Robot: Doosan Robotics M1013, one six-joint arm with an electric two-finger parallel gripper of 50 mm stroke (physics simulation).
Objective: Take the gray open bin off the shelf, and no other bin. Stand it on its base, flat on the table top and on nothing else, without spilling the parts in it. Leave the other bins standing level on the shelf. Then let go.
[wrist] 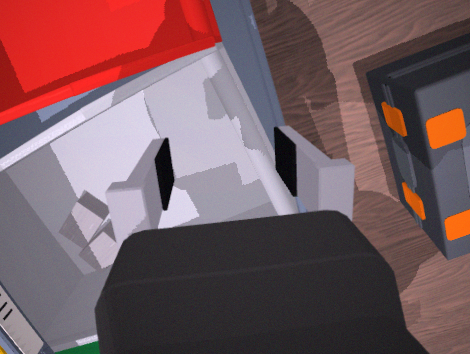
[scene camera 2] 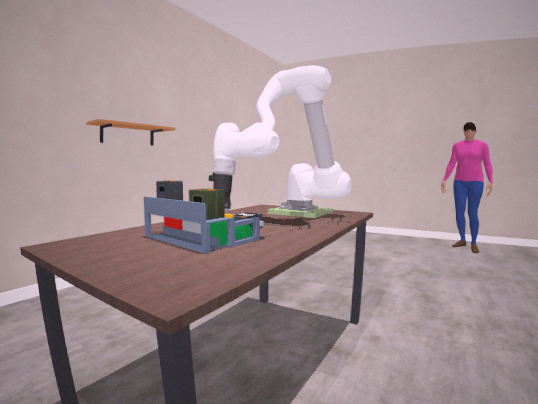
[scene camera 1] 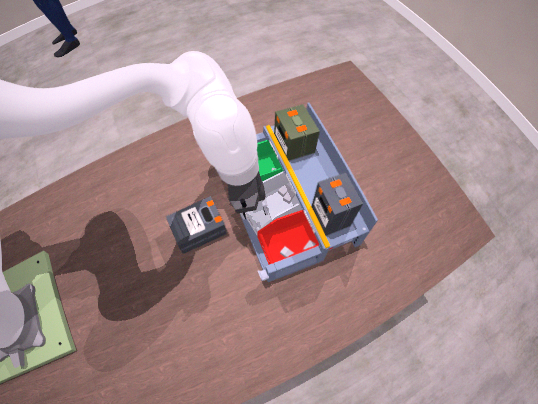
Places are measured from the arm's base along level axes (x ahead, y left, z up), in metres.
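Where they show: gripper, between the fingertips: [wrist: 223,154] [scene camera 1: 255,213]; arm's base, origin of its link: [scene camera 2: 299,208] [scene camera 1: 15,322].
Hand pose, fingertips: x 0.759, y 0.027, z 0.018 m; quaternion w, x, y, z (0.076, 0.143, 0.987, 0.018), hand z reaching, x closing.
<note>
Things, the pixels of their top centre, and the offset from my fingertips. Level surfaces: height alone.
- gray open bin, centre of its top: [wrist: 86,248] [scene camera 1: 277,194] [scene camera 2: 206,216] dx +0.066, dy +0.009, dz +0.038 m
- red bin, centre of its top: [scene camera 1: 298,232] dx +0.067, dy -0.105, dz +0.038 m
- green bin, centre of its top: [scene camera 1: 260,158] [scene camera 2: 226,219] dx +0.073, dy +0.126, dz +0.038 m
- table, height of its surface: dz -0.043 m
- olive case, centre of its top: [scene camera 1: 297,120] [scene camera 2: 206,189] dx +0.170, dy +0.121, dz +0.154 m
- yellow bar, centre of its top: [scene camera 1: 295,180] dx +0.116, dy +0.011, dz +0.069 m
The gray open bin [scene camera 1: 280,200] [scene camera 2: 192,227] [wrist: 110,135] sits on the lower front tier of the blue-gray shelf [scene camera 1: 290,270] [scene camera 2: 175,209] [wrist: 245,40], between the red bin [scene camera 1: 287,235] [wrist: 100,40] and the green bin [scene camera 1: 268,160] [scene camera 2: 218,233]. Several pale parts lie in the gray bin. My gripper [scene camera 1: 255,209] [scene camera 2: 228,206] [wrist: 223,154] is open and empty, pointing down at the gray bin's front edge. In the wrist view, one finger shows over the bin's inside and the other beyond its front rim; their height relative to the rim is unclear.
A dark case [scene camera 1: 200,232] [wrist: 430,90] lies on the table [scene camera 1: 400,200] [scene camera 2: 125,265] in front of the shelf. An olive case [scene camera 1: 302,142] [scene camera 2: 212,205] and another dark case [scene camera 1: 345,215] [scene camera 2: 170,190] stand on the shelf behind the yellow bar [scene camera 1: 300,187].
</note>
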